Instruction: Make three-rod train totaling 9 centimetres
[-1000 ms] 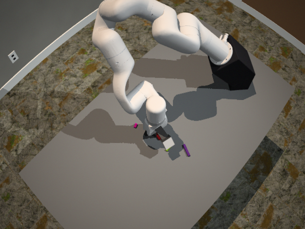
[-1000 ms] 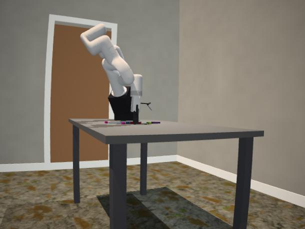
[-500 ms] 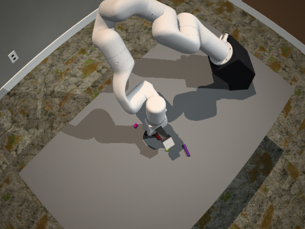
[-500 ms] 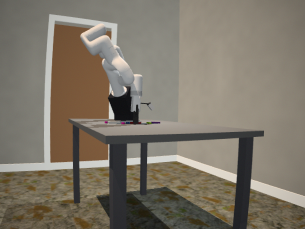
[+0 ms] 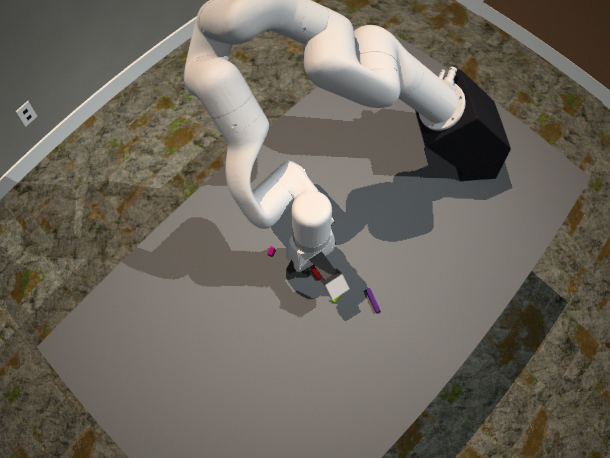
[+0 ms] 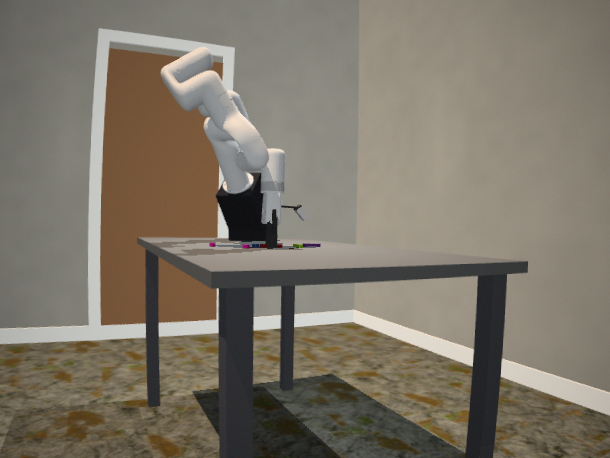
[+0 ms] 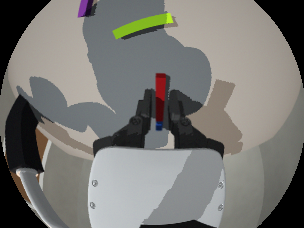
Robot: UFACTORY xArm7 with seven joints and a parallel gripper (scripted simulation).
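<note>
Now: the red rod 2 cm below my hand. The rest, counted from my hand: lime rod 9 cm to the left, 3 cm ahead, 2 cm below; purple rod 16 cm to the left, 2 cm below, 1 cm ahead; blue rod 5 cm to the right, 3 cm behind, 2 cm below.
</note>
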